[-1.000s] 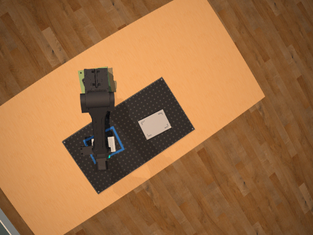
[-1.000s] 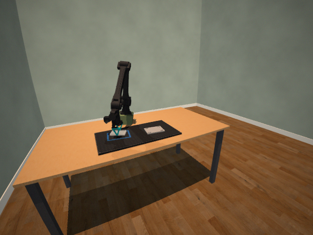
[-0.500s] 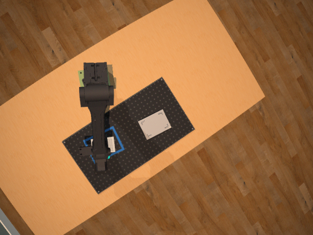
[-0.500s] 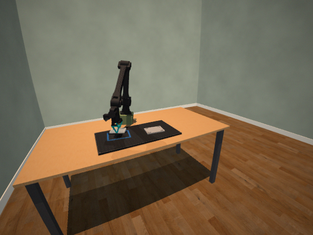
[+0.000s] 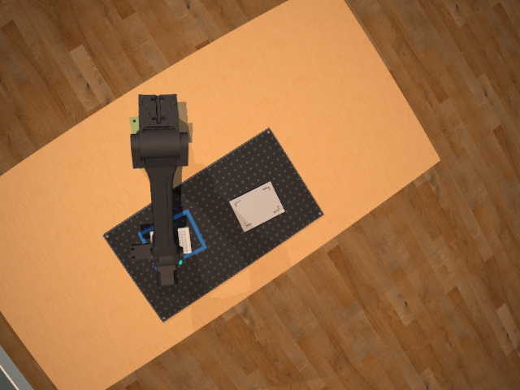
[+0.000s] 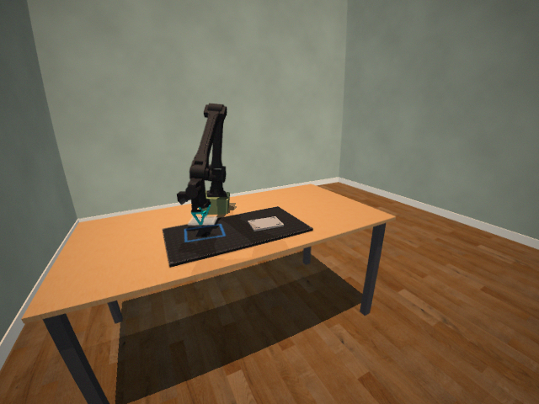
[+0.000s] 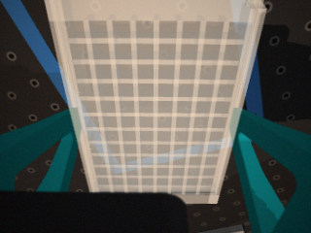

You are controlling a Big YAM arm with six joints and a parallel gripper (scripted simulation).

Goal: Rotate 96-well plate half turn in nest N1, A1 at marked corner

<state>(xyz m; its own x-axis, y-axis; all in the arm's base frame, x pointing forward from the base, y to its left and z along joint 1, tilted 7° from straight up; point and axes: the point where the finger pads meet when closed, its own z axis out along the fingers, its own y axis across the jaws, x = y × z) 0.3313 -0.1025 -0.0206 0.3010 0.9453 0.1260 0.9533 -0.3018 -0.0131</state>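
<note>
The plate nest N1 lies 320 mm to the left of my hand, 60 mm below it and 20 mm ahead of it. Also, from my hand: 96-well plate 10 mm below.
</note>
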